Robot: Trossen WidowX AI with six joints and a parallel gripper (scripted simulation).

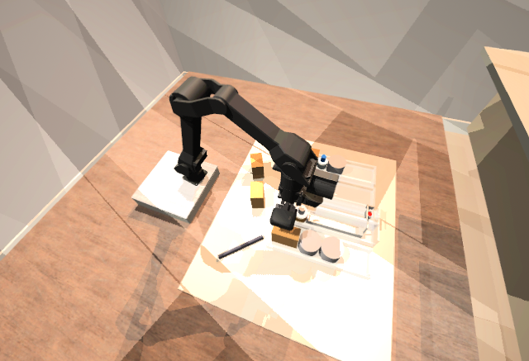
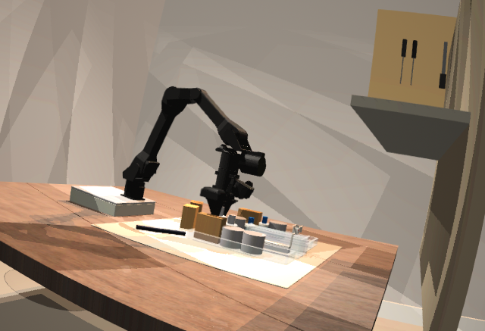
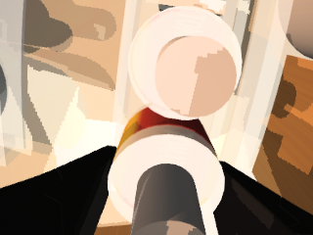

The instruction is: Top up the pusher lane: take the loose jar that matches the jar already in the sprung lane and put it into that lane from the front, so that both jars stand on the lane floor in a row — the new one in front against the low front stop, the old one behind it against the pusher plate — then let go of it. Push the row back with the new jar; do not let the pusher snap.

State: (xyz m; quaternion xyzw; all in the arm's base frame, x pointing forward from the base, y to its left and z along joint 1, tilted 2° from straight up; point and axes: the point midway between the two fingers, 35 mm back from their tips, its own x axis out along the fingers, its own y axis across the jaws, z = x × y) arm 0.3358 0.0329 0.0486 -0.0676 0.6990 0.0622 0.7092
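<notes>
Now: gripper tip 50 mm short of the cream mat, 30 mm to the right of it and 50 mm above it. Also, from my gripper tip: shelf 490 mm ahead, 90 mm to the left, 320 mm above; then red mark 220 mm ahead, 80 mm to the left, 20 mm above; then black rod 80 mm behind, 160 mm to the right, 40 mm below.
</notes>
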